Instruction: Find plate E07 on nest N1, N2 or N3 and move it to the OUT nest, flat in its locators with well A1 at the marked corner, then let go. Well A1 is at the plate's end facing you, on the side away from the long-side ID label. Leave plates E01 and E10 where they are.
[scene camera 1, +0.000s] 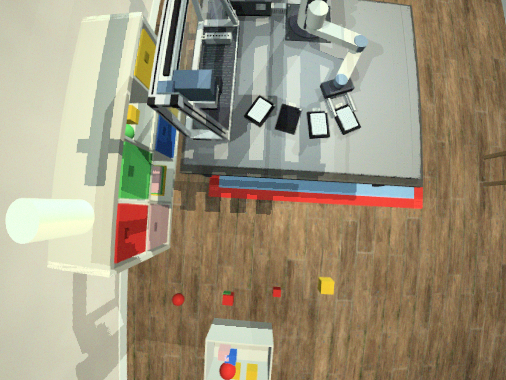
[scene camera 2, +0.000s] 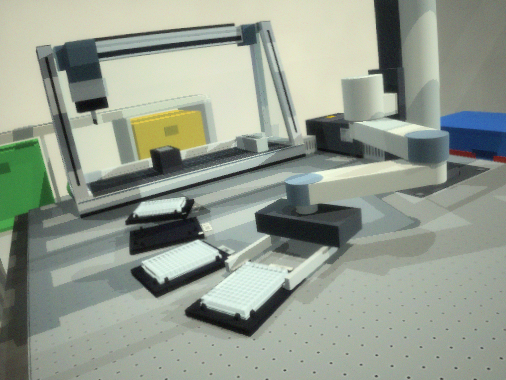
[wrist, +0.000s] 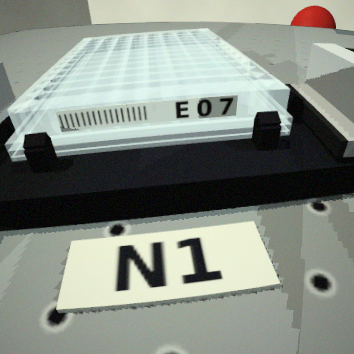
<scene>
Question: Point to an OUT nest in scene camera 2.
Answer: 151, 238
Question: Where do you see my gripper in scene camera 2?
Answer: At 255, 275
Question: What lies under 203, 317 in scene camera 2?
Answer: An N1 nest.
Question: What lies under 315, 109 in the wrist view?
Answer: My gripper.
</scene>
